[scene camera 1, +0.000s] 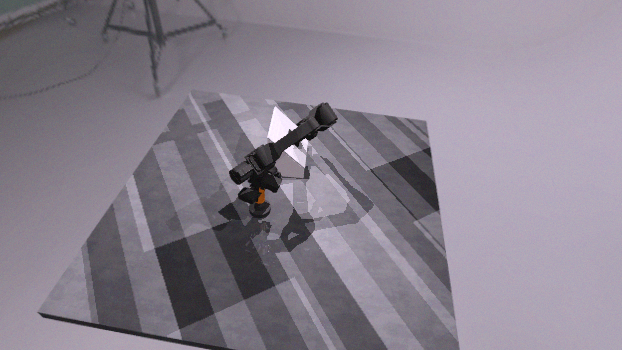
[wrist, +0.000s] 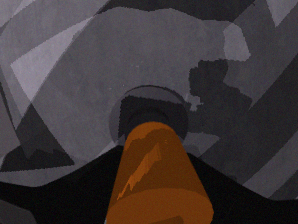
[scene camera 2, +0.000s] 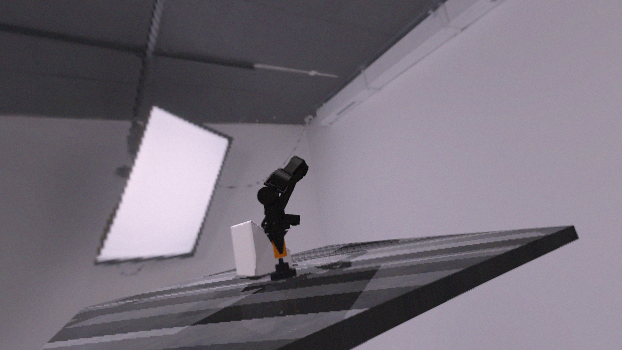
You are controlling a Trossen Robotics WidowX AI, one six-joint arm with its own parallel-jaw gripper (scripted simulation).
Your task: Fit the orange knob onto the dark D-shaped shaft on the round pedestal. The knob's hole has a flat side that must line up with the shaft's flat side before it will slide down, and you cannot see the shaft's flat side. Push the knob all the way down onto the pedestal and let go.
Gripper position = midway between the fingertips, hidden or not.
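An orange knob is held by my gripper (scene camera 2: 280, 253).
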